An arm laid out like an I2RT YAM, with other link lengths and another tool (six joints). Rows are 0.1 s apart.
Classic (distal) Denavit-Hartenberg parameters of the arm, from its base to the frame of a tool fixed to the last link. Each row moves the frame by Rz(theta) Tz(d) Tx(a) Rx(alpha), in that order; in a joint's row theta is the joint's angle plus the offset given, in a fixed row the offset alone. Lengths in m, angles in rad.
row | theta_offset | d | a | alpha
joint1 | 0 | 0.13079 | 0.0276 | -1.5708
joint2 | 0 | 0 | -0.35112 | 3.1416
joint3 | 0.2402 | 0 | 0.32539 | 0
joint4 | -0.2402 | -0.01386 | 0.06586 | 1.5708
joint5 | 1.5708 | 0.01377 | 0 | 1.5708
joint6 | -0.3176 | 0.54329 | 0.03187 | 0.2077
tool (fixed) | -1.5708 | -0.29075 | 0 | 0
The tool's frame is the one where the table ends.
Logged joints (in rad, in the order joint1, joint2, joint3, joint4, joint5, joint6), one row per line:
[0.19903 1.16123 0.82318 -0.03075 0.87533 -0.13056]
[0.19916 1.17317 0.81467 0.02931 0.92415 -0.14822]
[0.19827 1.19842 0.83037 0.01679 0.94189 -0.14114]
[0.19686 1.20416 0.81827 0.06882 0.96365 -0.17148]
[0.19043 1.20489 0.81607 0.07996 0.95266 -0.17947]
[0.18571 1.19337 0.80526 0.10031 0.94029 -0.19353]
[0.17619 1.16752 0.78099 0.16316 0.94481 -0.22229]
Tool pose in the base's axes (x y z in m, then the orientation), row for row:
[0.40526 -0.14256 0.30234 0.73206 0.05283 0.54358 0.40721]
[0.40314 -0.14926 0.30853 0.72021 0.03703 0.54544 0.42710]
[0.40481 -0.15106 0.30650 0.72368 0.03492 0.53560 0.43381]
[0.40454 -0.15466 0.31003 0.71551 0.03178 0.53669 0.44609]
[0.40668 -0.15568 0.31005 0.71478 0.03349 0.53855 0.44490]
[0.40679 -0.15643 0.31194 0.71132 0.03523 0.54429 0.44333]
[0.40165 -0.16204 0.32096 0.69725 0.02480 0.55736 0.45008]
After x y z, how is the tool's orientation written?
As a quaternion, x y z w.
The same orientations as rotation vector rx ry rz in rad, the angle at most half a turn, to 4 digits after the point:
[1.8457 0.1332 1.3705]
[1.7993 0.0925 1.3627]
[1.8025 0.0870 1.3340]
[1.7723 0.0787 1.3293]
[1.7714 0.0830 1.3347]
[1.7641 0.0874 1.3498]
[1.7239 0.0613 1.3781]

